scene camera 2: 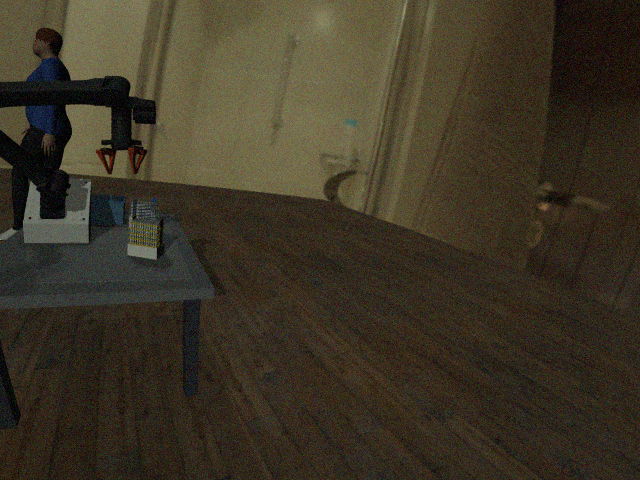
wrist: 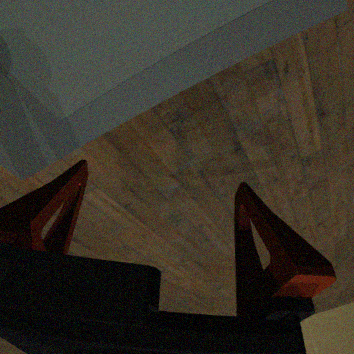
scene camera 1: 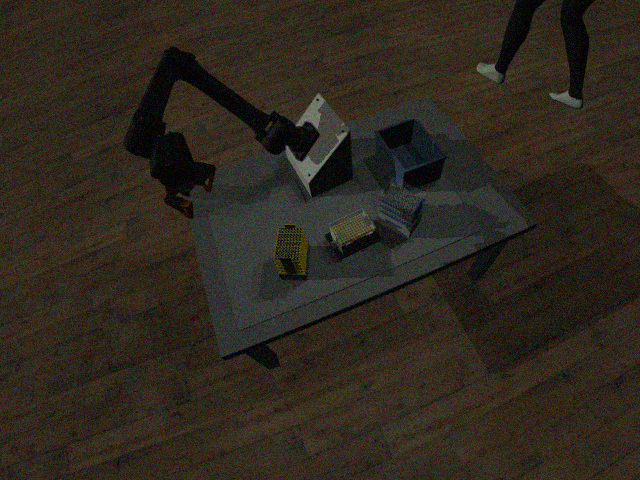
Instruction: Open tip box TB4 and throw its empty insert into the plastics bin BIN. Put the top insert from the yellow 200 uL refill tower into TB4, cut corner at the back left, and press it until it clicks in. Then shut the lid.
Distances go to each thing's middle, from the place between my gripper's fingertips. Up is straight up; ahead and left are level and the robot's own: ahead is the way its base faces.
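Taking the blue bin (scene camera 1: 407,151), my hand is 26 cm above it, and it's also 3 cm past the bin and 70 cm to the right of it.
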